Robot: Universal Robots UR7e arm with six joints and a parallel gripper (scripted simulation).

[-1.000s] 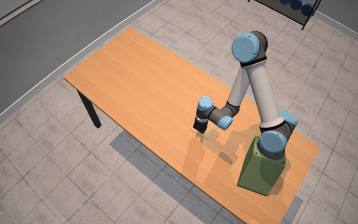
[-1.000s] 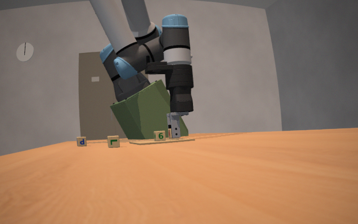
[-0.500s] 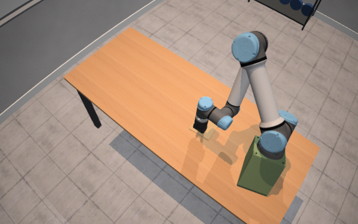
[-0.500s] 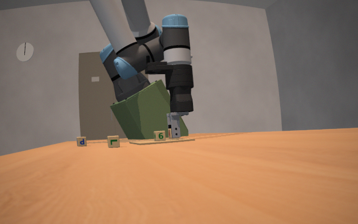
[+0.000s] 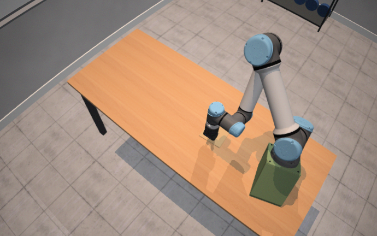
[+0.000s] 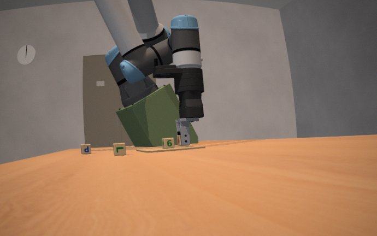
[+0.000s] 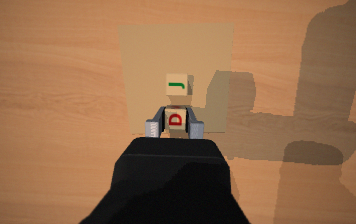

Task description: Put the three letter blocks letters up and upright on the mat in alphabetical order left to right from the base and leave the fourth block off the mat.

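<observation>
My hand is 1 cm above the red D block. Also, from my hand: thin tan mat 4 cm to the right, 3 cm below, 1 cm ahead; then blue-marked block 26 cm to the right, 1 cm below, 1 cm behind.
</observation>
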